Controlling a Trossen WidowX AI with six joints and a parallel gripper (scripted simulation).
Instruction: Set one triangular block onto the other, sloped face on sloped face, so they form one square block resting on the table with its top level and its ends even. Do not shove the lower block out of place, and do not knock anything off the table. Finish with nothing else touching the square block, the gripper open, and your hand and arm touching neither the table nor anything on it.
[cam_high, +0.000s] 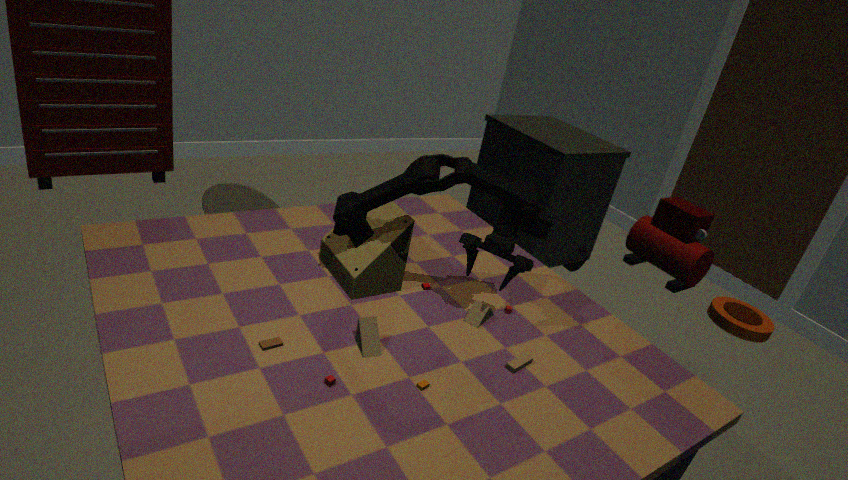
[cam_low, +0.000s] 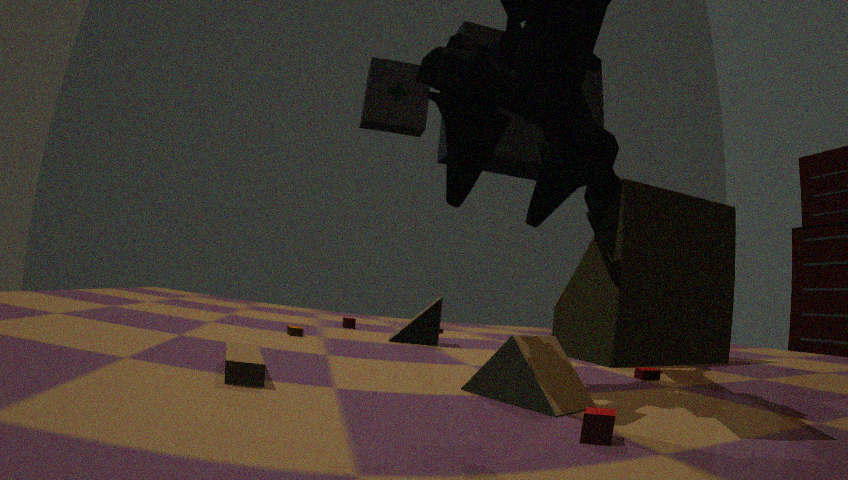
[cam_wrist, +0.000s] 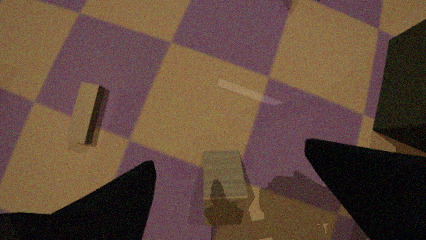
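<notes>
The triangular block is 11 cm below my gripper tip, 4 cm to the left of it and 3 cm behind it. The rest, counted from my gripper tip: orange cube (23 cm to the right, 18 cm ahead, 13 cm below).
</notes>
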